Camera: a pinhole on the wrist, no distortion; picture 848 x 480 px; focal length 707.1 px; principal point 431.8 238.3 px. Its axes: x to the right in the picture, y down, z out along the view. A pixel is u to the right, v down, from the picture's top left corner.
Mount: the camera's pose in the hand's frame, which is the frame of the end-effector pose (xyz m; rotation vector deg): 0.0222 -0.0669 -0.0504 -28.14 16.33 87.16
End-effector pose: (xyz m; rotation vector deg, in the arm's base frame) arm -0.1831 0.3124 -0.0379 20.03 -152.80 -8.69
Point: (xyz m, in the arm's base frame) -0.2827 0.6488 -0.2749
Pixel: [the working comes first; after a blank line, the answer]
In the camera's frame: 0.1704 0.0738 0.4748

685.5 348.2
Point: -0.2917 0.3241 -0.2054
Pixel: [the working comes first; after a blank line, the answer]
In the camera's frame: -0.0521 -0.0333 0.2526

286.0 145.2
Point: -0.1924 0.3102 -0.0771
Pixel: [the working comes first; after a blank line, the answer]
In the camera's frame: 0.0095 0.0167 0.1104

492.7 345.6
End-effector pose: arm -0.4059 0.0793 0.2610 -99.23 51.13 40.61
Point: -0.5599 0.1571 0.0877
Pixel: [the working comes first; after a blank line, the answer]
In the camera's frame: 0.1488 -0.0425 0.2868

798.8 133.5
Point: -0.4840 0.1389 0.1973
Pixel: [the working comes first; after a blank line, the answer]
In the camera's frame: 0.0711 0.0081 0.1893

697.2 268.5
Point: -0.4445 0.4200 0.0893
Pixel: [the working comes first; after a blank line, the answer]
In the camera's frame: -0.0998 -0.0720 0.4273

266.7 119.1
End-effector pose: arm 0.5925 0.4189 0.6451 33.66 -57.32 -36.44
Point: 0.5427 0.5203 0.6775
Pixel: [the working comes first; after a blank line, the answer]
In the camera's frame: 0.0819 0.0804 0.1628

outside the picture
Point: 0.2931 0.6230 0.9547
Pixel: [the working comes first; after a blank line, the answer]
In the camera's frame: 0.1144 0.0480 0.5470

579.7 300.3
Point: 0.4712 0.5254 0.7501
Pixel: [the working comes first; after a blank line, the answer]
In the camera's frame: 0.0727 0.0580 0.2619

628.0 394.8
